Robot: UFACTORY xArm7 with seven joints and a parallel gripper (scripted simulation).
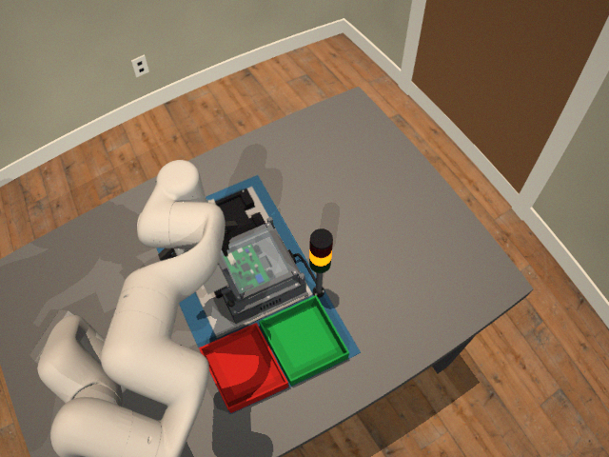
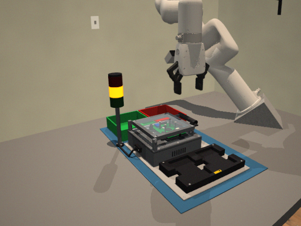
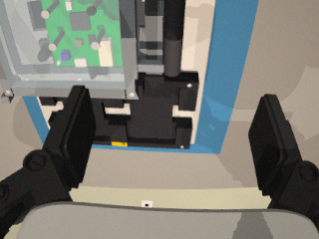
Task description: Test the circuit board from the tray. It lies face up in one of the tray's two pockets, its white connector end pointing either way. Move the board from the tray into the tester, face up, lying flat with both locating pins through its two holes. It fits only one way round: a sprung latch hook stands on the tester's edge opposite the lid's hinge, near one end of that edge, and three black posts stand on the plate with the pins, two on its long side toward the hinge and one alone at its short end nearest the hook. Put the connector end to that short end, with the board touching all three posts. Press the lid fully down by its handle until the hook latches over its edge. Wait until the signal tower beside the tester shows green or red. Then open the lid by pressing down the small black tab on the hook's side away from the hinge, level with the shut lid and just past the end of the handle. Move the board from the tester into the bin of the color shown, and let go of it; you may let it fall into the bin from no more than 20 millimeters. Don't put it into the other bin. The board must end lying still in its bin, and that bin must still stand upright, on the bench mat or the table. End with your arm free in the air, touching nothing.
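Now: hand 110 mm above the latch hook, 60 mm to the right of it and 20 mm short of it. Also, from my hand: tester plate: 130 mm below, 90 mm ahead; then clear lid: 110 mm below, 90 mm ahead; then red bin: 200 mm to the right, 180 mm below, 30 mm behind.
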